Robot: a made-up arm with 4 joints.
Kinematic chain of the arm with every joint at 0, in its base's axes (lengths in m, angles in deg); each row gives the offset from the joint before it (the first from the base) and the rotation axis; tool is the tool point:
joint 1: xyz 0 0 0.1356 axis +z
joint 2: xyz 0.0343 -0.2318 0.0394 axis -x
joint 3: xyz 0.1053 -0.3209 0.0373 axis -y
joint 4: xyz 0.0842 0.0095 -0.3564 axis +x
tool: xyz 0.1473 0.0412 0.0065
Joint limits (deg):
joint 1: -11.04..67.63
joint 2: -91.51..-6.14
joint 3: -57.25..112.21
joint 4: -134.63..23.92
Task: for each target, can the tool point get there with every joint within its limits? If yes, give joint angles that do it. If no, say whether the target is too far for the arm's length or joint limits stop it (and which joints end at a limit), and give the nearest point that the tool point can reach.
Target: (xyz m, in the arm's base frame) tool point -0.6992 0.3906 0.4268
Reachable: no: joint limits stop it (at a limit: joint 1, joint 2) | nearest point -0.1282 0.1835 -0.0967 | short by 0.802 m
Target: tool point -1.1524 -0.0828 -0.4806
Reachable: no: too far | nearest point -0.1621 -0.0059 -0.1428 | short by 1.049 m
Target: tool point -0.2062 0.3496 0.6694
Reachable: no: joint limits stop it (at a limit: joint 1, joint 2) | nearest point -0.0700 0.2597 -0.0852 | short by 0.772 m
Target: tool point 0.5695 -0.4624 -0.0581
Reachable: yes | joints -2.57 -37.98 47.85 -89.72
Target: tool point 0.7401 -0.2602 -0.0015
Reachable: yes | joints 20.98 -46.15 64.72 -108.90
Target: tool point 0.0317 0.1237 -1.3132
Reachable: no: too far | nearest point 0.1838 0.0700 -0.3526 | short by 0.974 m
